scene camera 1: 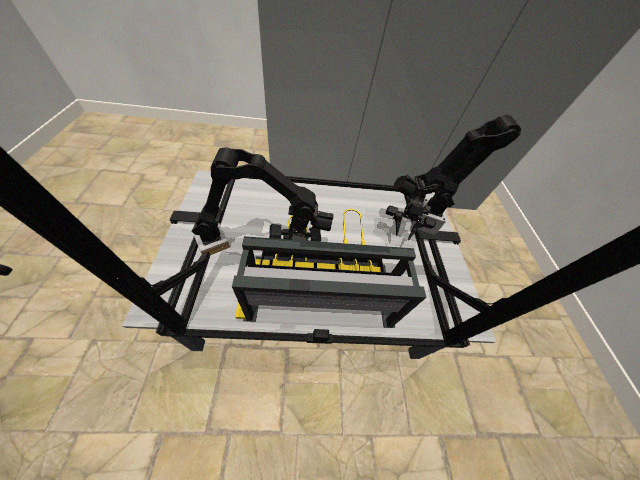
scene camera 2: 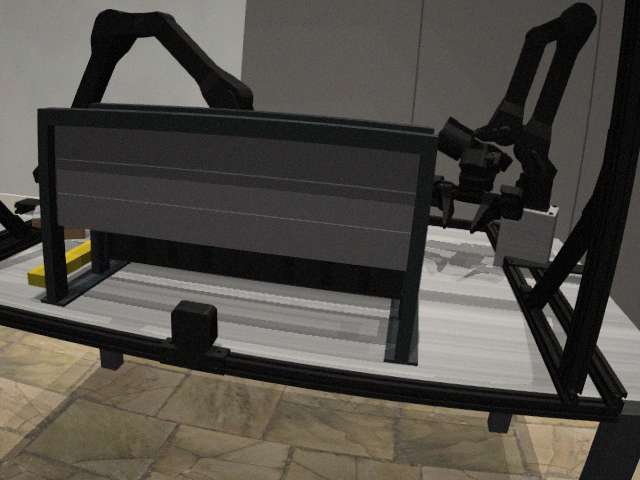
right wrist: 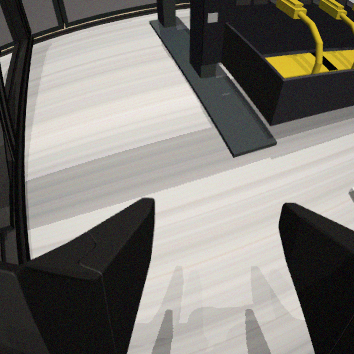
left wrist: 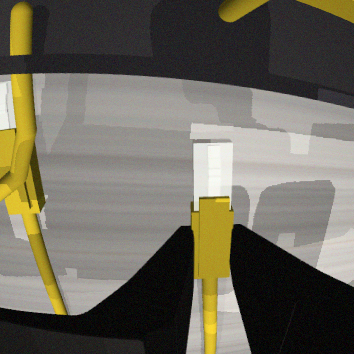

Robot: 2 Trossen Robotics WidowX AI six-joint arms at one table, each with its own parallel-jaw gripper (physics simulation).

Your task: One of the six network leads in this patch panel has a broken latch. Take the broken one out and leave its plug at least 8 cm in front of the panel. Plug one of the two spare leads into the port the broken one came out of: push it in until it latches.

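Frame: origin at the left arm's base, x ahead, y right, z down, level; metres.
Where they show: left gripper, fingertip midpoint: (left wrist: 209, 236); right gripper, fingertip midpoint: (scene camera 1: 402, 237) (scene camera 2: 457, 229) (right wrist: 219, 212); left arm's base, origin of the base link: (scene camera 1: 210, 236); right arm's base, origin of the base link: (scene camera 1: 434, 209) (scene camera 2: 532, 206).
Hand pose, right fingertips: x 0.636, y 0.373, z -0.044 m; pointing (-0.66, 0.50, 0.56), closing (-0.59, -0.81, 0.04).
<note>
Things, the pixels of their top centre, and the offset from my right fingertips. "spot": a spot on its surface instead.
- dark-framed patch panel, middle of its top: (scene camera 2: 247, 111) (scene camera 1: 331, 250) dx -0.368, dy +0.003, dz -0.175 m
- lead's yellow boot, middle of its top: (left wrist: 219, 227) dx -0.383, dy -0.197, dz +0.057 m
- yellow loop lead, surface spot: (scene camera 1: 353, 210) spot: dx -0.027, dy -0.260, dz +0.084 m
- yellow plug boot, surface spot: (left wrist: 35, 187) spot: dx -0.333, dy -0.163, dz +0.080 m
- yellow cable, surface spot: (left wrist: 21, 85) spot: dx -0.356, dy -0.134, dz +0.060 m
The dark-framed patch panel (scene camera 1: 328, 251) (scene camera 2: 232, 180) stands on the table; several yellow leads (scene camera 1: 281, 262) show inside it. My left gripper (scene camera 1: 297, 235) (left wrist: 209, 236) is shut on a lead's yellow boot (left wrist: 214, 240), its clear plug (left wrist: 212, 170) pointing away from the fingers over the table. Its fingertips are hidden in scene camera 1. Whether its latch is whole I cannot tell. A yellow loop lead (scene camera 1: 353, 210) lies on the table right of this gripper. My right gripper (scene camera 1: 404, 235) (scene camera 2: 459, 228) (right wrist: 219, 212) is open and empty above the table's right side.
Another yellow plug boot (left wrist: 35, 187) is at the left of the left wrist view, beside a yellow cable (left wrist: 21, 85). A black trough (right wrist: 310, 97) with yellow strips sits low in front of the panel. A yellow block (scene camera 2: 59, 266) lies by the panel's left leg.
</note>
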